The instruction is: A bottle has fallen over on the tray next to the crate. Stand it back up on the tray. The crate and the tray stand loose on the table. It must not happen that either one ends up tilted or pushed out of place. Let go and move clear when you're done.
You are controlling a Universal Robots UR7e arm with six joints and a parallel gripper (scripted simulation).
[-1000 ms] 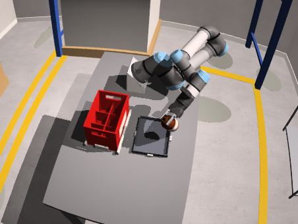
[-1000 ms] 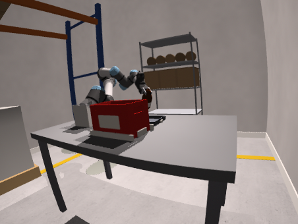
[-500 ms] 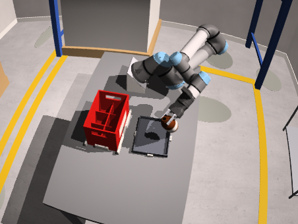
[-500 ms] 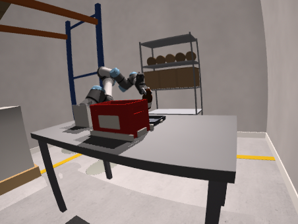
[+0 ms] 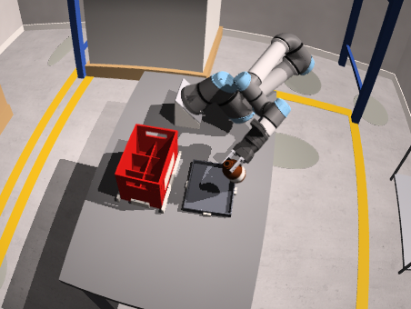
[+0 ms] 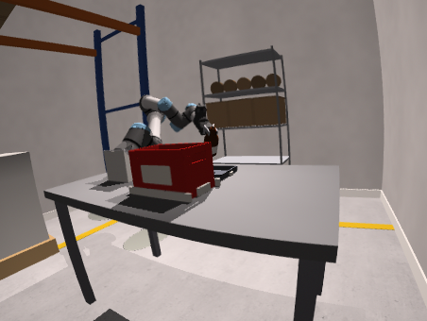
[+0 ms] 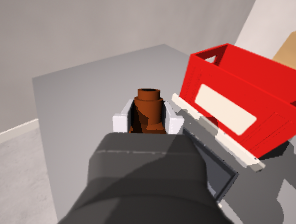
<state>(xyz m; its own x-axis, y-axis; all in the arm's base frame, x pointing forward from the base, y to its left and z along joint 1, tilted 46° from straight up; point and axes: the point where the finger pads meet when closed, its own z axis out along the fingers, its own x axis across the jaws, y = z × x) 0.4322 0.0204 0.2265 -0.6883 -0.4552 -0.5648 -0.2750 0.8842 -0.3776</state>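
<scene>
Right now my hand is 10 mm past the bottle, 10 mm to the right of it and 50 mm above it. The rest, counted from my hand: tray: 20 mm behind, 60 mm to the right, 190 mm below; red crate: 50 mm behind, 320 mm to the right, 120 mm below.
</scene>
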